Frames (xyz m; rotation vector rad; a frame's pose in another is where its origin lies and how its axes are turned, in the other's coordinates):
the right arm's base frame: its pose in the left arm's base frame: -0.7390 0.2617 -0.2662 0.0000 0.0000 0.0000
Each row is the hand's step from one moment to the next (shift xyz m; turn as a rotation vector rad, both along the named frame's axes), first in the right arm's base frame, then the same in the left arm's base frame.
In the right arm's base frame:
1: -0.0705 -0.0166 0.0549 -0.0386 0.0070 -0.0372
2: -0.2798 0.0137 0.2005 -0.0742 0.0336 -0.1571
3: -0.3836 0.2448 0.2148 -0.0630 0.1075 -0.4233
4: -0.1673 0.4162 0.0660 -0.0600 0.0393 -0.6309
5: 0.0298 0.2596 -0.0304 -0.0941 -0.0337 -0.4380
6: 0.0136 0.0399 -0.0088 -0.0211 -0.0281 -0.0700
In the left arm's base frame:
1: -0.0705 -0.0166 0.0549 -0.0386 0.0070 -0.0372
2: -0.2798 0.0137 0.2005 -0.0742 0.0336 -0.1571
3: -0.3836 0.2448 0.2148 -0.0630 0.1075 -0.4233
4: -0.1673 0.4162 0.0660 -0.0600 0.0393 -0.6309
5: 0.0298 0.2596 -0.0304 -0.0941 -0.0337 -0.4380
6: 0.0136 0.0399 -0.0088 -0.0211 -0.0281 -0.0700

